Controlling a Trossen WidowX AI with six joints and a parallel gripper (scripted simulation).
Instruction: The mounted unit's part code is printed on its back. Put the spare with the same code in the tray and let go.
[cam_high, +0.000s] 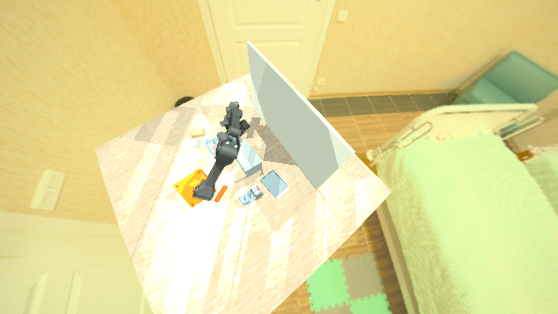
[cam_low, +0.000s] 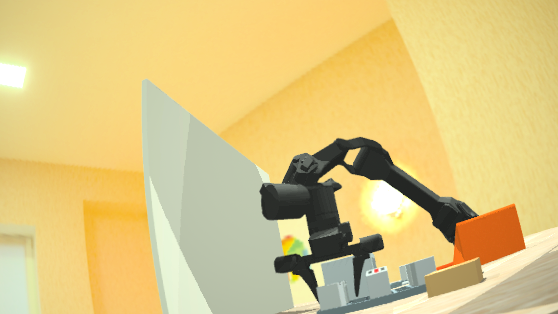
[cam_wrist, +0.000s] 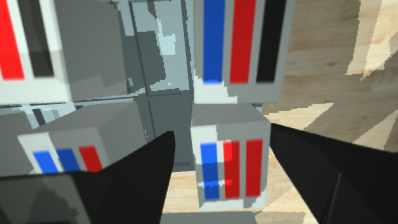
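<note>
My gripper tip is now 340 mm to the left of the striped spare, 100 mm past it and 20 mm below it. Round my gripper tip: tan block 190 mm to the left, 160 mm behind; then grey mounted unit 160 mm to the right, 30 mm behind, 30 mm above.
</note>
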